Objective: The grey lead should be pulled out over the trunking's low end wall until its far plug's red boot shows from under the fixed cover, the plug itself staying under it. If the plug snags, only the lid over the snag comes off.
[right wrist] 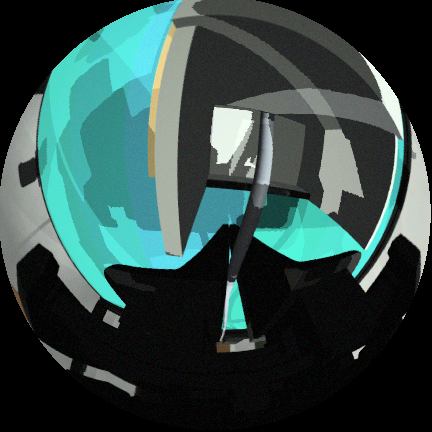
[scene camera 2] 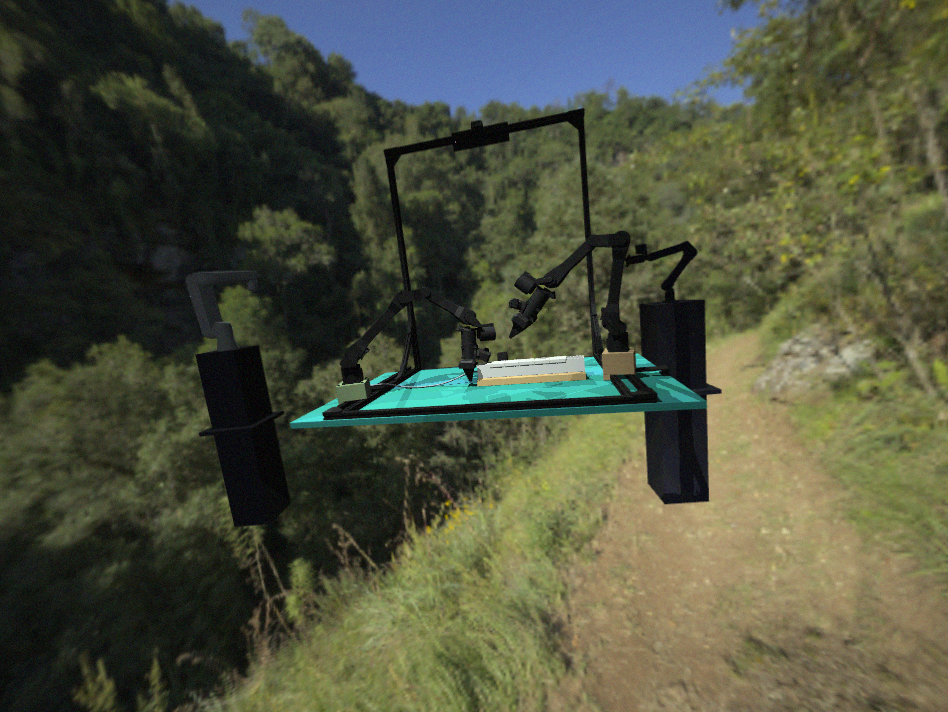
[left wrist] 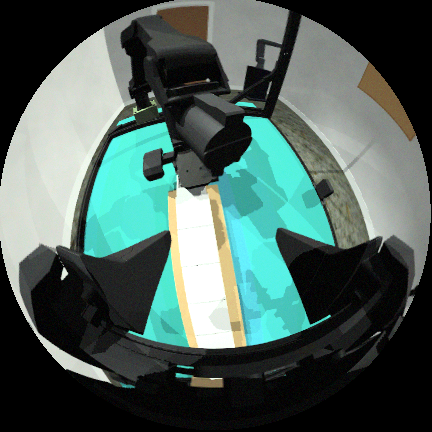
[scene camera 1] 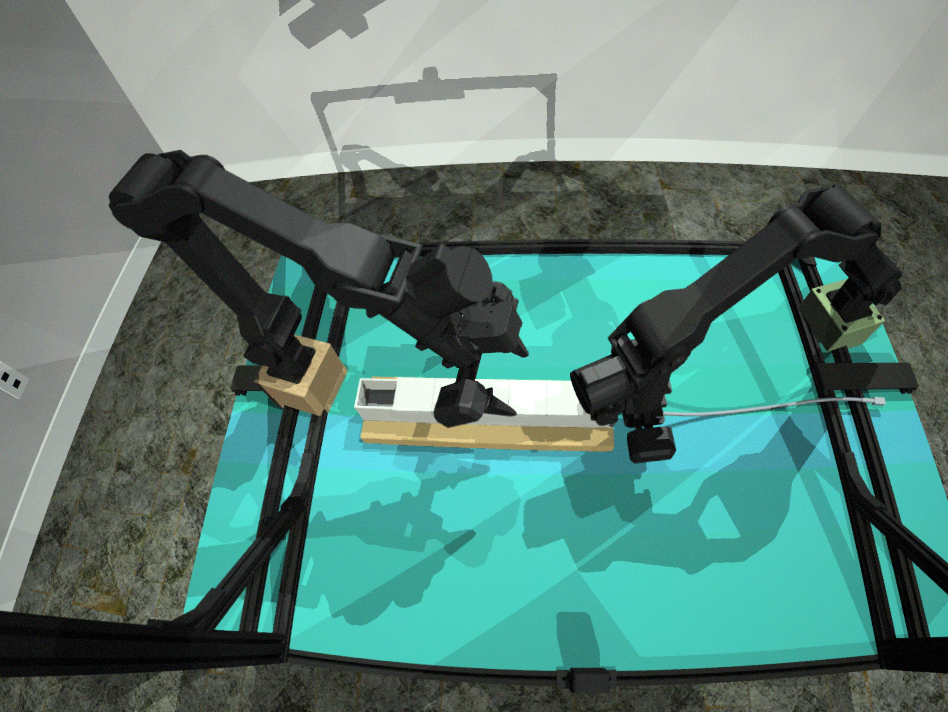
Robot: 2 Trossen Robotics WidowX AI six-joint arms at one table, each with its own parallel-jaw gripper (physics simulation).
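Frame: origin at the left arm's base, x ahead, y left, z up, level; millimetres.
Where they show: left gripper, fingertip midpoint: (scene camera 2: 512,335) (left wrist: 224,235) (scene camera 1: 520,384); right gripper, fingertip midpoint: (right wrist: 228,229) (scene camera 2: 470,381) (scene camera 1: 635,421); left arm's base at its link origin: (scene camera 2: 618,350) (scene camera 1: 291,362); right arm's base at its link origin: (scene camera 2: 352,381) (left wrist: 143,105) (scene camera 1: 848,304).
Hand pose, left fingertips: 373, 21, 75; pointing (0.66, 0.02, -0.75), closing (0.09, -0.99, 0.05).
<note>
Things, the pixels of their top centre, and the offset from my left fingertips, as dx, dy, dz. "spot": a spot on its surface instead.
- white trunking at its top centre: (left wrist: 204,289) (scene camera 1: 483,395) (scene camera 2: 529,359) -61, +14, -93
- pale plug at its top centre: (scene camera 1: 880,399) +581, +193, -142
- wooden strip at a spot on its surface: (scene camera 1: 486,438) spot: -47, -32, -145
The white trunking (scene camera 1: 429,402) (scene camera 2: 531,367) (left wrist: 197,250) (right wrist: 169,150) has lids in a row and an uncovered stretch at its left end in scene camera 1. The grey lead (scene camera 1: 766,406) (right wrist: 265,145) comes out over its low end wall (right wrist: 250,188) and runs right to a pale plug (scene camera 1: 879,400). My right gripper (scene camera 2: 469,377) (right wrist: 228,229) is shut on the lead, just outside that end; the arm hides this spot in scene camera 1. No red boot shows. My left gripper (scene camera 1: 518,383) (scene camera 2: 511,334) (left wrist: 224,235) is open and empty, above the lids.
A wooden strip (scene camera 1: 486,438) (left wrist: 234,295) runs along the trunking's side. A tan block (scene camera 1: 314,375) and a green block (scene camera 1: 843,325) stand under the arm bases. Black frame rails (scene camera 1: 302,452) border the table at the sides. Both arms reach in close over the trunking.
</note>
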